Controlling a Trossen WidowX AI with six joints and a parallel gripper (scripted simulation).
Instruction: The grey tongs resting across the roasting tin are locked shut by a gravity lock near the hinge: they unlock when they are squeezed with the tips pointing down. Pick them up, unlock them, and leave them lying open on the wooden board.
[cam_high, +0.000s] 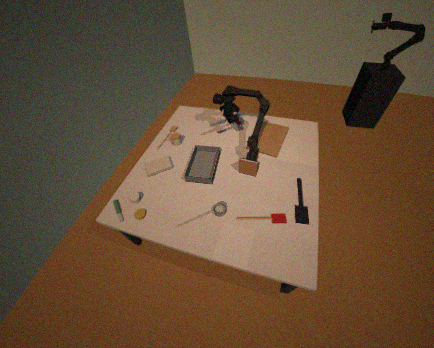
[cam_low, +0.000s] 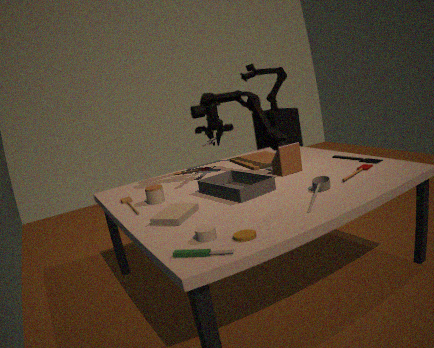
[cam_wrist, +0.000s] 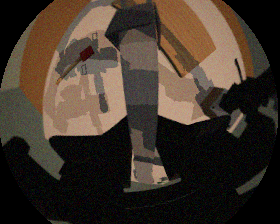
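Now: the wooden board 300 mm behind my gripper tip, 50 mm to the right of it and 150 mm below it. Also, from my gripper tip: red-tipped stick (10 mm ahead, 240 mm to the right, 150 mm below); then beige slab (460 mm ahead, 380 mm to the left, 140 mm below); then grey roasting tin (130 mm ahead, 320 mm to the left, 130 mm below).
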